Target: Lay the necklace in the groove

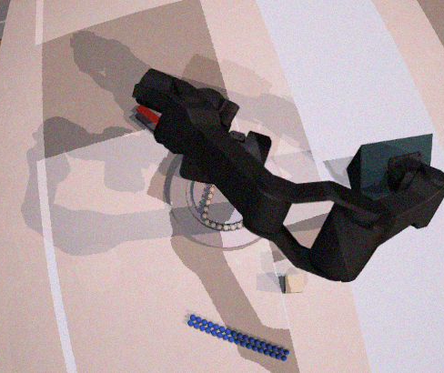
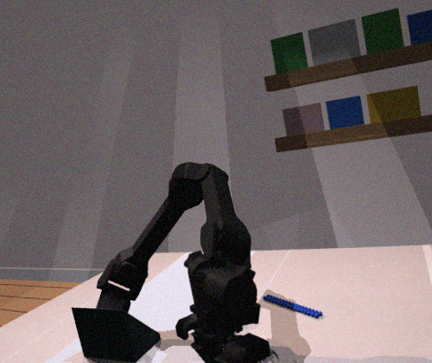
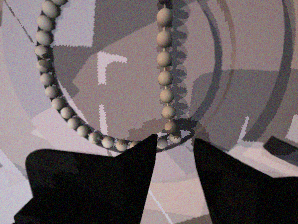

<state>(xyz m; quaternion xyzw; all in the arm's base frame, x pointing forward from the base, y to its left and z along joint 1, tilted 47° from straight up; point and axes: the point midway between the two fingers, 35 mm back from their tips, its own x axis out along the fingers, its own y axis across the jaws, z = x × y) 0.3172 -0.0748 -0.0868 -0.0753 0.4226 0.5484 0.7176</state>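
Right now my gripper tip is 6 cm to the right of the round bead board and 1 cm above it. The rest, counted from my gripper tip: small beige cube 8 cm behind, 25 cm to the left; then grey block 10 cm ahead, 10 cm to the right, 1 cm below.
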